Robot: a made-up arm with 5 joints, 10 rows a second.
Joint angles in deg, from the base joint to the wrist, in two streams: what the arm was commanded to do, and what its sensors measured. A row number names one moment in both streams.
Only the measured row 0 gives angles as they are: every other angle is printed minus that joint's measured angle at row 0.
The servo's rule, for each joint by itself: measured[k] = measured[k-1] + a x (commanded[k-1-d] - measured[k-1]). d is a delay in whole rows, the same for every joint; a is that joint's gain. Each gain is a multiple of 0.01, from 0.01 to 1. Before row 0 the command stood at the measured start. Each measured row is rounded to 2 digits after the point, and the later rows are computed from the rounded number. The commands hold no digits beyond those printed.
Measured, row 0:
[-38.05, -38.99, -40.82, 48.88, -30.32]
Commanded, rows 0 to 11:
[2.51, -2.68, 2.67, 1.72, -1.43]
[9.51, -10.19, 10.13, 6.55, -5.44]
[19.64, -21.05, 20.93, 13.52, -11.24]
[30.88, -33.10, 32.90, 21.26, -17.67]
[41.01, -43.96, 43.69, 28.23, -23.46]
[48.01, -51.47, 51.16, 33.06, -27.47]
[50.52, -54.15, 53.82, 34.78, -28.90]
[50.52, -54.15, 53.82, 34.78, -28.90]
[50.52, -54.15, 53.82, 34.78, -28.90]
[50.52, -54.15, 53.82, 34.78, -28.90]
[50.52, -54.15, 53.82, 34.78, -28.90]
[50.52, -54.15, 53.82, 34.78, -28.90]
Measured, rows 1 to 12:
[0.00, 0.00, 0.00, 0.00, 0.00]
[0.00, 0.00, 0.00, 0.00, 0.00]
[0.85, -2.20, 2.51, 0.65, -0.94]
[3.79, -8.75, 9.67, 2.89, -3.91]
[9.18, -18.84, 20.25, 6.93, -8.75]
[16.56, -30.53, 32.14, 12.38, -14.64]
[24.87, -41.54, 43.00, 18.40, -20.46]
[32.74, -49.68, 50.67, 23.97, -25.09]
[38.79, -53.35, 53.63, 28.08, -27.60]
[42.78, -54.01, 53.81, 30.63, -28.46]
[45.41, -54.12, 53.82, 32.21, -28.75]
[47.15, -54.14, 53.82, 33.19, -28.85]
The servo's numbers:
d 2
a 0.34 0.82 0.94 0.38 0.66

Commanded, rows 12 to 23:
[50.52, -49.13, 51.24, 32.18, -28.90]
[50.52, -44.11, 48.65, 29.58, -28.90]
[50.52, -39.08, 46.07, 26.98, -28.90]
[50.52, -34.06, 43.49, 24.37, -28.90]
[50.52, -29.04, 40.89, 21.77, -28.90]
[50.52, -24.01, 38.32, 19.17, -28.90]
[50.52, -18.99, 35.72, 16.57, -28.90]
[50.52, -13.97, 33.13, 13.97, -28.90]
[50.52, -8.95, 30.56, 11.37, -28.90]
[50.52, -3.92, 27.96, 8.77, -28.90]
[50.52, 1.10, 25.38, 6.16, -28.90]
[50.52, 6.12, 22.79, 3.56, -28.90]
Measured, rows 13 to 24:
[48.30, -54.15, 53.82, 33.79, -28.88]
[49.05, -54.15, 53.82, 34.17, -28.89]
[49.55, -50.03, 51.39, 33.41, -28.90]
[49.88, -45.18, 48.81, 31.95, -28.90]
[50.10, -40.18, 46.23, 30.06, -28.90]
[50.24, -35.16, 43.65, 27.90, -28.90]
[50.34, -30.14, 41.06, 25.57, -28.90]
[50.40, -25.11, 38.48, 23.14, -28.90]
[50.44, -20.09, 35.89, 20.64, -28.90]
[50.47, -15.07, 33.30, 18.11, -28.90]
[50.49, -10.05, 30.72, 15.55, -28.90]
[50.50, -5.02, 28.13, 12.97, -28.90]

